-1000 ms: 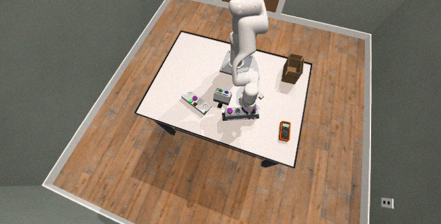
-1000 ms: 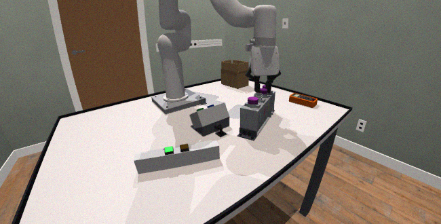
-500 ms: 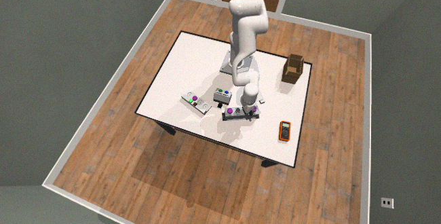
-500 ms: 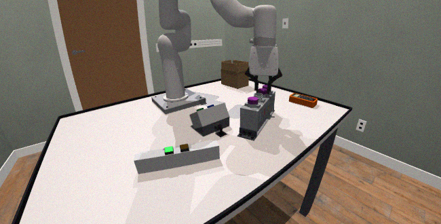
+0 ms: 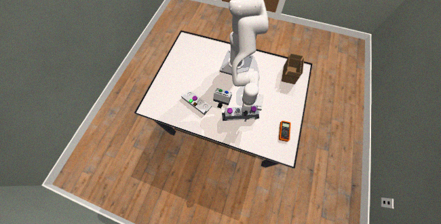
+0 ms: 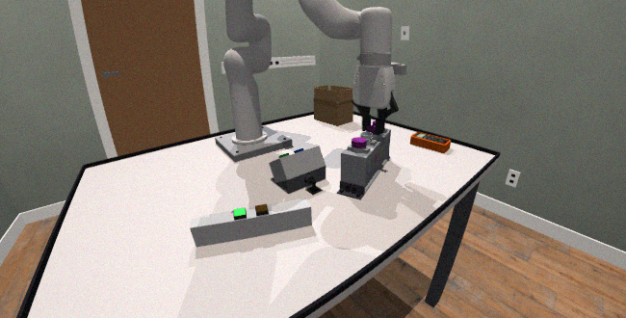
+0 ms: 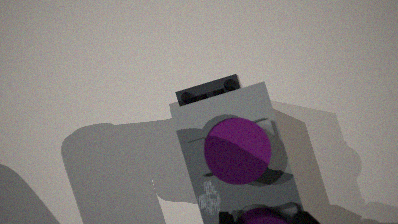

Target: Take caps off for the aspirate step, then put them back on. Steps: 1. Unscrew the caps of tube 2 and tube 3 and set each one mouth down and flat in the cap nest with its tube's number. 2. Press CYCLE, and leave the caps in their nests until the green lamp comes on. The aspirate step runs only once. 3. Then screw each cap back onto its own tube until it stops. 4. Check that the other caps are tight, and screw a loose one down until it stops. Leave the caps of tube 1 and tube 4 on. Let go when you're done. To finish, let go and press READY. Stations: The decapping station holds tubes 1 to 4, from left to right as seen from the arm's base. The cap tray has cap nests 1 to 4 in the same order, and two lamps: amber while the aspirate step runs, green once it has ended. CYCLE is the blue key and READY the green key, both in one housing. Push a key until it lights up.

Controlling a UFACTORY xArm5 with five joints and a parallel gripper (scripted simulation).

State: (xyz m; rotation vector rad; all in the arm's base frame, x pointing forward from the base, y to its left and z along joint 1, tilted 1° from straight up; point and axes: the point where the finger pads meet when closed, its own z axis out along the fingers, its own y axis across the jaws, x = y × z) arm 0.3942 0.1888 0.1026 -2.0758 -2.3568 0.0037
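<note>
Now: hand 10 mm above the purple cap. The rest, counted from my hand: key housing 190 mm to the right, 80 mm behind, 70 mm below; blue key 170 mm to the right, 100 mm behind, 60 mm below; grey decapping station 130 mm below, 20 mm to the right, 10 mm ahead.
</note>
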